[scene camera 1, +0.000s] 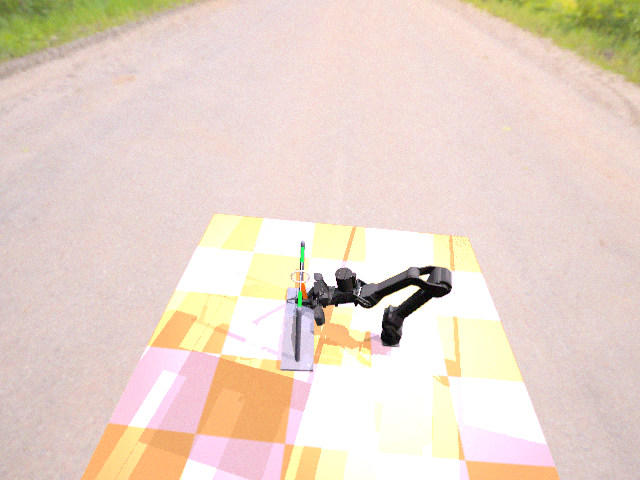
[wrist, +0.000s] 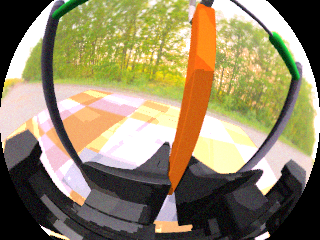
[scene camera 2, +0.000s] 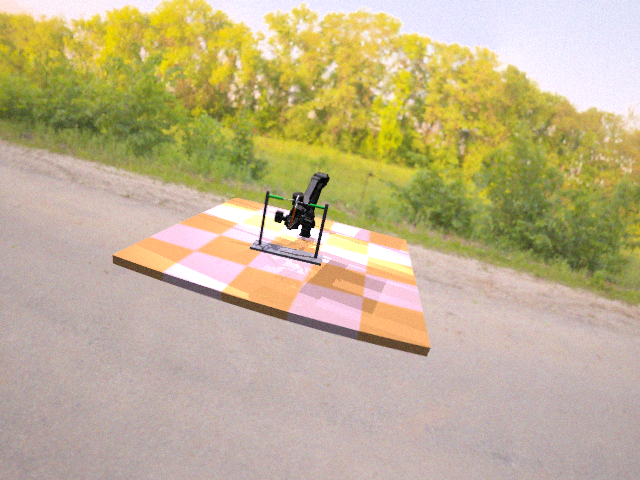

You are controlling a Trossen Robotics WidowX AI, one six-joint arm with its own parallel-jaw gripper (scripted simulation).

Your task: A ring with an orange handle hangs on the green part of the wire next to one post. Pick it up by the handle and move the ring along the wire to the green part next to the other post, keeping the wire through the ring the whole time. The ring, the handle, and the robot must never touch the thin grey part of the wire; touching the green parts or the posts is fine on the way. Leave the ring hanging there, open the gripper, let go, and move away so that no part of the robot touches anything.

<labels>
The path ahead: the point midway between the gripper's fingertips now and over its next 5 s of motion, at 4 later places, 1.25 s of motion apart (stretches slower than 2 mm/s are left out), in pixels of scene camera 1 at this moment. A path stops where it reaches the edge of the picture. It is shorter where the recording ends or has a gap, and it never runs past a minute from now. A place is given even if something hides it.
My gripper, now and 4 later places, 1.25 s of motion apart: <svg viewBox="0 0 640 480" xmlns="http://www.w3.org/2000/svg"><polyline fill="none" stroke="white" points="294,301 295,313 294,322 295,327 308,325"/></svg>
</labels>
